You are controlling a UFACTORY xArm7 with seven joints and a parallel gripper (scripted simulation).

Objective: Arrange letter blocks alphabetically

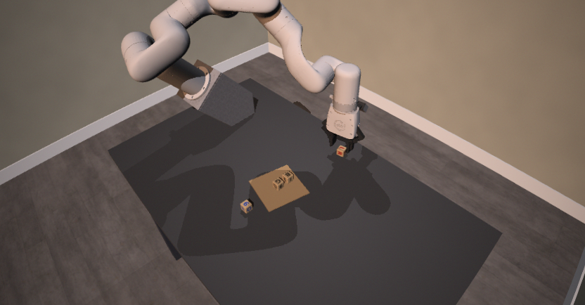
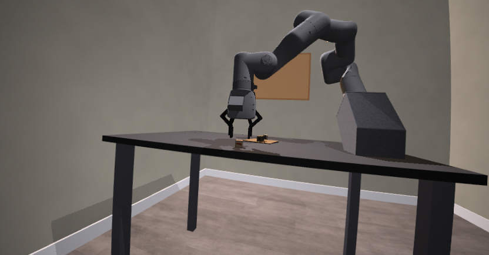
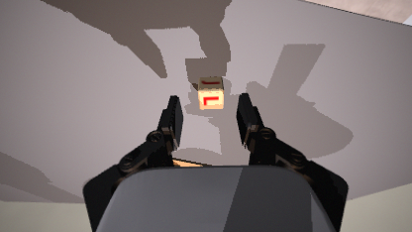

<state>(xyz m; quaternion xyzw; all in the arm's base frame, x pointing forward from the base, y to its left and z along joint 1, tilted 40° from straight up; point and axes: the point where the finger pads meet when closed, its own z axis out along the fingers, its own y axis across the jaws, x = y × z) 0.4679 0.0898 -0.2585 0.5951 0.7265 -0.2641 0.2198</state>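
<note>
The tan mat is 250 mm to the right of my hand, 50 mm below it and 40 mm behind it.
</note>
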